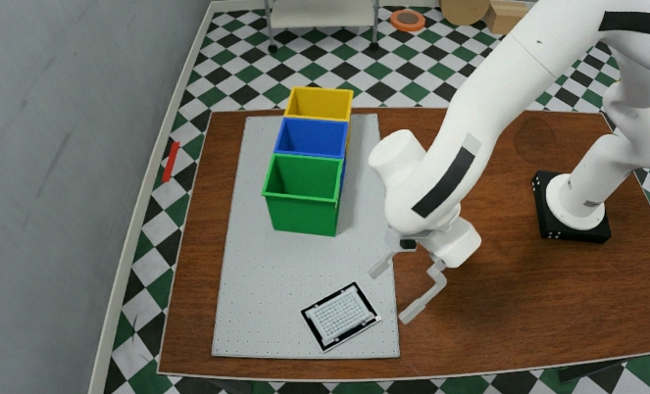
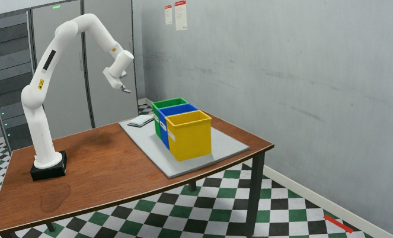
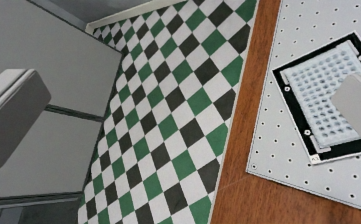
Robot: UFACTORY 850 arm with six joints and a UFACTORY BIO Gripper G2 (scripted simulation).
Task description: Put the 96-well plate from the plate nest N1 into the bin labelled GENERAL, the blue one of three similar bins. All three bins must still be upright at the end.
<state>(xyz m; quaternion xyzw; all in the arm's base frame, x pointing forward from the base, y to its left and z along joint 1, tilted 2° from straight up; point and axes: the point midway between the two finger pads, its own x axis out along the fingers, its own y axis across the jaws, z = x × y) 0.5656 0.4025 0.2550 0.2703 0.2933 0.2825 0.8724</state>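
My gripper is now 26 cm above the white 96-well plate, 10 cm short of it and 2 cm to the left of it. The rest, counted from my hand: blue bin: 44 cm to the right, 22 cm ahead, 19 cm below; black plate nest: 27 cm below, 10 cm ahead, 2 cm to the right; green bin: 30 cm to the right, 22 cm ahead, 19 cm below.
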